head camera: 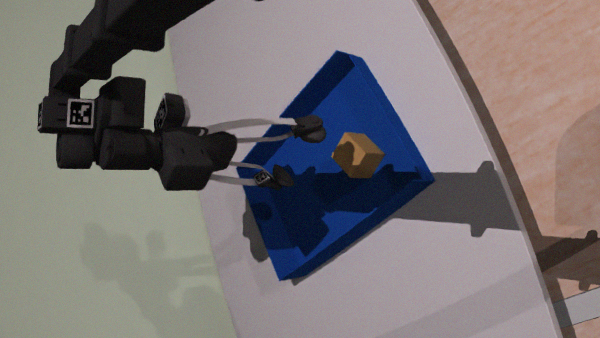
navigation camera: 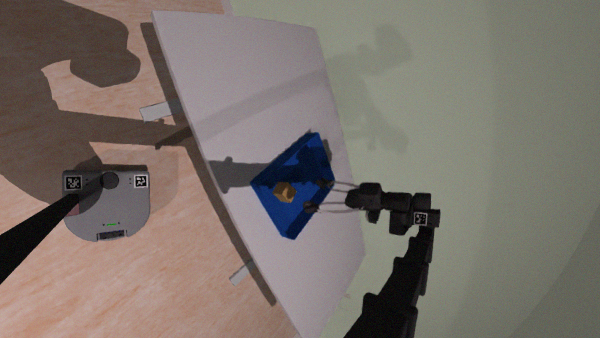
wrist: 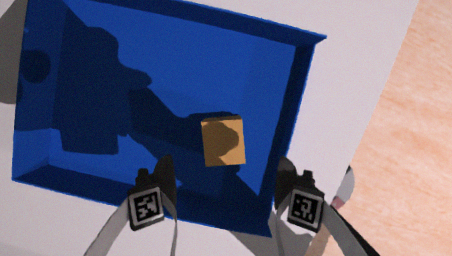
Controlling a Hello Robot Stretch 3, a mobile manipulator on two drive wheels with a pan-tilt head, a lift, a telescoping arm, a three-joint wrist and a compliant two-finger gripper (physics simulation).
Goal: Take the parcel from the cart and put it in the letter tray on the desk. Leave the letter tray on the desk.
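Frame: origin at the robot's base, x back, y down, z right, level; centimetres.
Seen in the pictures: gripper, between the fingertips: (head camera: 307, 154) (navigation camera: 309, 194) (wrist: 225, 173); robot's base, origin of its link: (navigation camera: 109, 179).
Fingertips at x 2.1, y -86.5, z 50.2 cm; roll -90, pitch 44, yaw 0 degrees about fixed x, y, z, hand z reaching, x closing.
Observation:
Offsets run from my fingertips to a thing's middle. Level surfaces: height alone.
The parcel, a small tan-orange box @[dz +0.4, dx +0.3, dy +11.7 cm] (head camera: 358, 155) (navigation camera: 284, 192) (wrist: 223, 142), rests inside the blue letter tray @[dz +8.7, dx -2.7, dy +11.2 cm] (head camera: 364, 204) (navigation camera: 270, 210) (wrist: 295, 95), on its floor towards one end. The tray stands on the pale desk @[dy +14.4 cm] (head camera: 400, 280) (navigation camera: 240, 65) (wrist: 370, 55). My gripper (head camera: 299, 154) (navigation camera: 318, 195) (wrist: 225, 173) is open and empty, its fingertips apart from the parcel, over the wall side of the tray. In the wrist view the parcel shows beyond and between the fingertips. Shadows of the arm fall across the tray. The cart does not show in these views.
A green wall (head camera: 100, 210) (navigation camera: 450, 125) stands along the desk's far edge, close to my wrist. My arm (head camera: 130, 30) (navigation camera: 400, 285) reaches over the desk. My grey base (navigation camera: 112, 205) is on the wooden floor @[dy +86.5 cm] (head camera: 540, 65) (navigation camera: 165, 280) by the desk's near edge.

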